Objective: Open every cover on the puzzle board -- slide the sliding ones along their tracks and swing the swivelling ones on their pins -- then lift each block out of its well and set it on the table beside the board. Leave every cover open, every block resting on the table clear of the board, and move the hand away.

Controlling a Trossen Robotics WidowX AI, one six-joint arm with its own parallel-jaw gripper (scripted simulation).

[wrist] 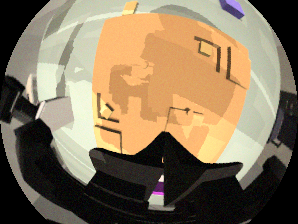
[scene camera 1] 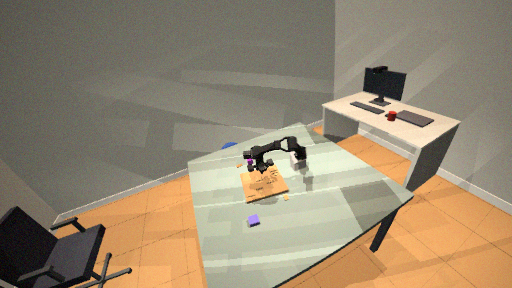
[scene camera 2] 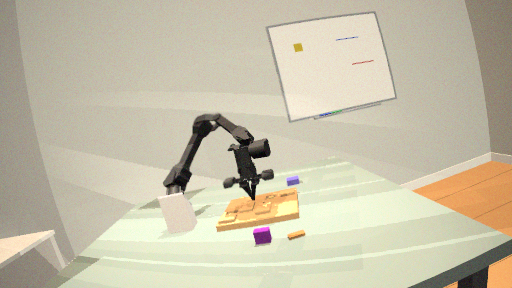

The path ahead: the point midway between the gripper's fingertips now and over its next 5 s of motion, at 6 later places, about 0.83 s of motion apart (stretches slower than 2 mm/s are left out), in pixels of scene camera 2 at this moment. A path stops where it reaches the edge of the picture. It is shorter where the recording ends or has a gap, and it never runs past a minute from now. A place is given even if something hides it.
My gripper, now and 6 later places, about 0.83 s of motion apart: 253,200; 255,206; 253,208; 247,210; 240,211; 235,211; 232,210
